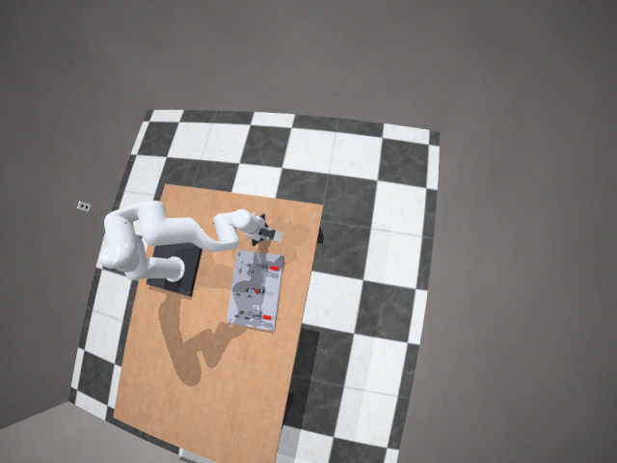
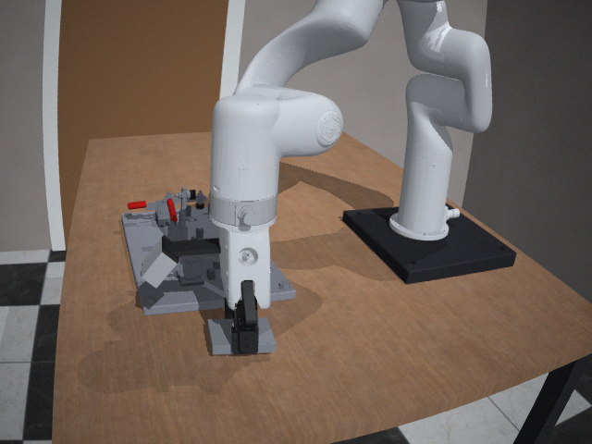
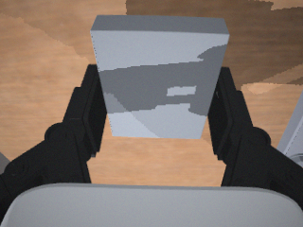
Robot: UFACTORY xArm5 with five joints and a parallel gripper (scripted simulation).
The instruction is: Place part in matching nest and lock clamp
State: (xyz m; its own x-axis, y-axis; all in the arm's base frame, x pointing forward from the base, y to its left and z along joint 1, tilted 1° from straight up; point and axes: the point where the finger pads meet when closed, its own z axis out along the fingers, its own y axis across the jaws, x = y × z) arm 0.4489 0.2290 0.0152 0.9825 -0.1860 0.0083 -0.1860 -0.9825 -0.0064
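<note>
My hand is 1 cm past the grey fixture plate, 27 cm to the left of it and 3 cm above it. The rest, counted from my hand: grey rectangular part (1 cm below).
</note>
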